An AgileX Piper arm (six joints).
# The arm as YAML. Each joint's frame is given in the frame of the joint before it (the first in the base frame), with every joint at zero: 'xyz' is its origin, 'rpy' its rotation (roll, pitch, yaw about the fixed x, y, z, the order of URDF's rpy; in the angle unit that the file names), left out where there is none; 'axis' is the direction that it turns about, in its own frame. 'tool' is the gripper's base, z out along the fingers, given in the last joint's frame.
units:
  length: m
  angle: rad
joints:
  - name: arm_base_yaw
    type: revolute
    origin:
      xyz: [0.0, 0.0, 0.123]
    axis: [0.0, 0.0, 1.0]
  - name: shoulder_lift
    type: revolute
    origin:
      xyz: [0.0, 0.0, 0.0]
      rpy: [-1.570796, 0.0, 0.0]
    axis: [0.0, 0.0, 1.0]
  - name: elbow
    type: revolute
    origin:
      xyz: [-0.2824, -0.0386, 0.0]
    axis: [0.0, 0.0, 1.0]
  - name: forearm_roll
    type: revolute
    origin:
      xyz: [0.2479, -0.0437, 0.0]
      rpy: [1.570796, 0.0, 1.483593]
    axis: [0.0, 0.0, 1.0]
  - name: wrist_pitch
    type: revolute
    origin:
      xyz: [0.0, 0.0, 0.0]
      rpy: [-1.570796, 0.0, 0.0]
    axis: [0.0, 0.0, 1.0]
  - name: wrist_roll
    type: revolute
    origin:
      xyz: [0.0, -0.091, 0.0]
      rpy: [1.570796, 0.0, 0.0]
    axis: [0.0, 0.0, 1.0]
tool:
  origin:
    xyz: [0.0, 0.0, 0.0]
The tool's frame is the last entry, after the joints.
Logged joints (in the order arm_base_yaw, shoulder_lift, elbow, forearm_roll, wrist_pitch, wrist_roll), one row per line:
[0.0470, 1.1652, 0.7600, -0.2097, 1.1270, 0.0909]
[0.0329, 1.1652, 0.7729, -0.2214, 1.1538, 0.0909]
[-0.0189, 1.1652, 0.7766, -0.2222, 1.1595, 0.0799]
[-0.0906, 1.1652, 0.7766, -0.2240, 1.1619, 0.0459]
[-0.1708, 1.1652, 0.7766, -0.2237, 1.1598, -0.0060]
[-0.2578, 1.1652, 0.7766, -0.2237, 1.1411, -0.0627]
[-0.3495, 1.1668, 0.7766, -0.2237, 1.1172, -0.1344]
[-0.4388, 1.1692, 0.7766, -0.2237, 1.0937, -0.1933]
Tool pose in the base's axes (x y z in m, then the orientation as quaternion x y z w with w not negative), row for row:
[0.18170, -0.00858, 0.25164, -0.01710, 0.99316, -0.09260, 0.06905]
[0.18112, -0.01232, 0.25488, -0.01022, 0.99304, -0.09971, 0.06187]
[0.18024, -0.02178, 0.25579, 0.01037, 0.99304, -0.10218, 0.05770]
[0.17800, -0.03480, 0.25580, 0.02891, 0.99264, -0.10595, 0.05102]
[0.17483, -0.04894, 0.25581, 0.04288, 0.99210, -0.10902, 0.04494]
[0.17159, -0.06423, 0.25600, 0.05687, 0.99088, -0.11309, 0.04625]
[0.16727, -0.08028, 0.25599, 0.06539, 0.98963, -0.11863, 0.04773]
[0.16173, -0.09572, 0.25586, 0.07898, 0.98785, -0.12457, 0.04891]
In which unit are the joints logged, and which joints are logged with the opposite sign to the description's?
The joints are logged in radians. Opposite sign: elbow.
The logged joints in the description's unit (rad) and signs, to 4 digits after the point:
[0.0470, 1.1652, -0.7600, -0.2097, 1.1270, 0.0909]
[0.0329, 1.1652, -0.7729, -0.2214, 1.1538, 0.0909]
[-0.0189, 1.1652, -0.7766, -0.2222, 1.1595, 0.0799]
[-0.0906, 1.1652, -0.7766, -0.2240, 1.1619, 0.0459]
[-0.1708, 1.1652, -0.7766, -0.2237, 1.1598, -0.0060]
[-0.2578, 1.1652, -0.7766, -0.2237, 1.1411, -0.0627]
[-0.3495, 1.1668, -0.7766, -0.2237, 1.1172, -0.1344]
[-0.4388, 1.1692, -0.7766, -0.2237, 1.0937, -0.1933]

